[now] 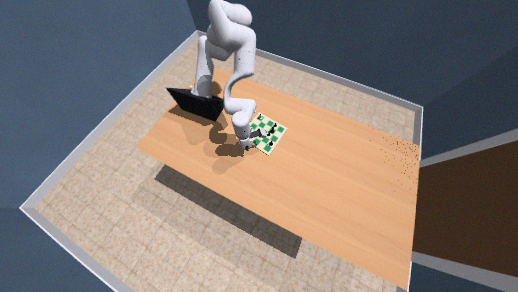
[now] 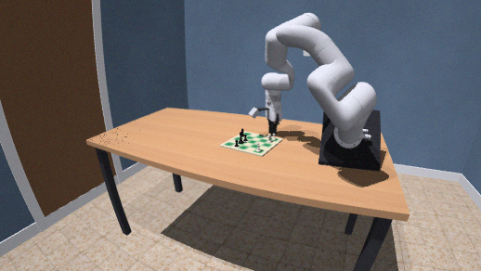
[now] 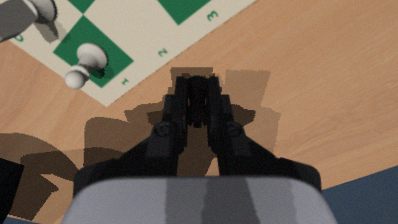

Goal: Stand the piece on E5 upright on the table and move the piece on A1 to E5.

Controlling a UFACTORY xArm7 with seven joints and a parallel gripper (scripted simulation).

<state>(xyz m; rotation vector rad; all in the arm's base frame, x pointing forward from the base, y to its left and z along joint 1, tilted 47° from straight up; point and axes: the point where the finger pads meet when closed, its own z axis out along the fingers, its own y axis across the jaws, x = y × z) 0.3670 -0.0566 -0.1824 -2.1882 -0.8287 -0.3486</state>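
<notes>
My hand is 22 cm to the right of the white chess piece and 1 cm short of it. The rest, counted from my hand: chessboard (13 cm to the left, 7 cm ahead, 3 cm below); then black chess piece (14 cm ahead, 7 cm to the left, 1 cm below); then white piece (11 cm to the left, 1 cm below, 1 cm behind).
</notes>
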